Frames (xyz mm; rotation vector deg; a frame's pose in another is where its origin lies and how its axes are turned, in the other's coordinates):
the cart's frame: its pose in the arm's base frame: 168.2 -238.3 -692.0 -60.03 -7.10 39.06
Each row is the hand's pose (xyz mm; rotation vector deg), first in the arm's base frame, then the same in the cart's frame.
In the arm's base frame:
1: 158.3 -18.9 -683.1 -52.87 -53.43 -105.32
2: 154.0 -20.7 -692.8 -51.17 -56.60 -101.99
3: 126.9 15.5 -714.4 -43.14 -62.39 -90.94
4: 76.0 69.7 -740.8 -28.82 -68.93 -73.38
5: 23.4 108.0 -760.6 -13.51 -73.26 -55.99
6: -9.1 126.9 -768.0 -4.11 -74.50 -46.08
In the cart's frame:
1: 115.9 66.5 174.5 -37.93 30.38 -134.93
2: 113.6 76.0 169.9 -36.39 25.48 -134.38
3: 117.7 117.8 197.2 -27.01 12.64 -131.57
4: 114.3 180.3 245.3 -10.66 -6.35 -125.36
5: 99.0 233.0 285.5 6.11 -24.21 -117.16
6: 85.8 260.0 309.2 16.28 -33.78 -111.53

